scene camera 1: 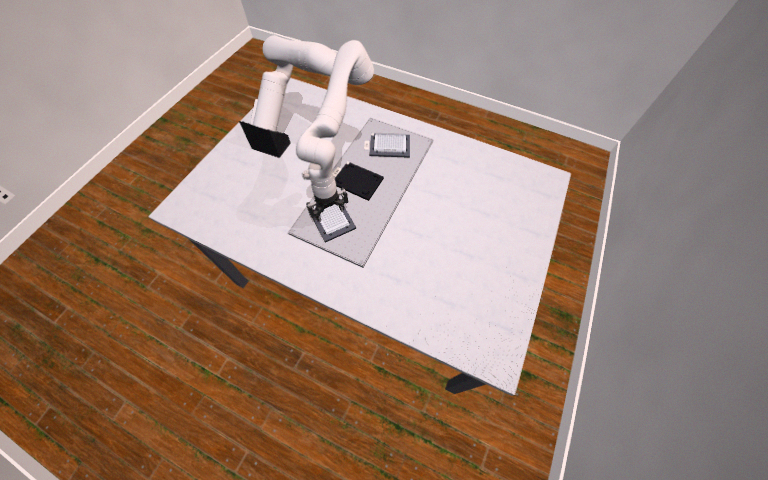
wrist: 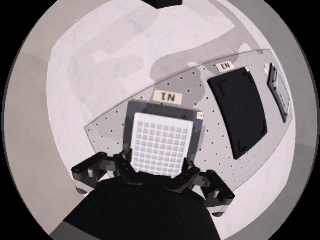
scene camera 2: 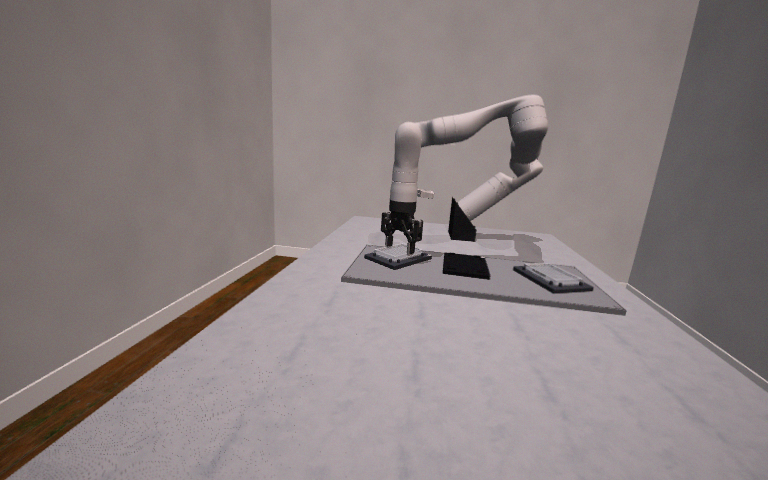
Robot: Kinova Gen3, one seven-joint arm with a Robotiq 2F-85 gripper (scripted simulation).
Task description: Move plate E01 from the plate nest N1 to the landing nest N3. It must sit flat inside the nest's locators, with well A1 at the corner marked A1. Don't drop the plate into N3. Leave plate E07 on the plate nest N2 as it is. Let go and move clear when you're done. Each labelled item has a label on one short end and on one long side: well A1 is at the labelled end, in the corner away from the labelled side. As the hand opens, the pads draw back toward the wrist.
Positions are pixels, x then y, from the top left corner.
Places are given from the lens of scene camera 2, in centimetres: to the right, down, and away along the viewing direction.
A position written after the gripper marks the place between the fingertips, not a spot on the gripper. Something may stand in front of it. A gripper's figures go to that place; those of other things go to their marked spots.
gripper (scene camera 2: 399,251): 4, 3, 97
landing nest N3 (scene camera 2: 466,265): 23, 7, 92
